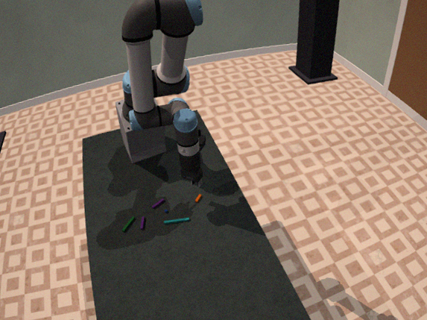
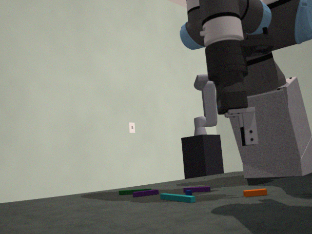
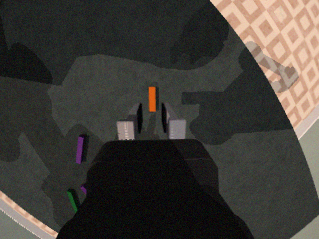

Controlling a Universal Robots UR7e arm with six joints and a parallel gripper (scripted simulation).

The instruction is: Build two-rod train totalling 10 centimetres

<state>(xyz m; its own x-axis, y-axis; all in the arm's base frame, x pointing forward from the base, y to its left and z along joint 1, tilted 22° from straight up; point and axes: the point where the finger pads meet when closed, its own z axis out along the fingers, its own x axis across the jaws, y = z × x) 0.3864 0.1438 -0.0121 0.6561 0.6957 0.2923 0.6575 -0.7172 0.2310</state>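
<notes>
My gripper is now 25 cm to the left of the purple rod, 10 cm above it and 5 cm short of it. Round my hand: turquoise rod: 12 cm to the right, 10 cm below, 8 cm ahead; small blue rod: 14 cm to the right, 10 cm below, 2 cm ahead; orange rod: 10 cm below.
</notes>
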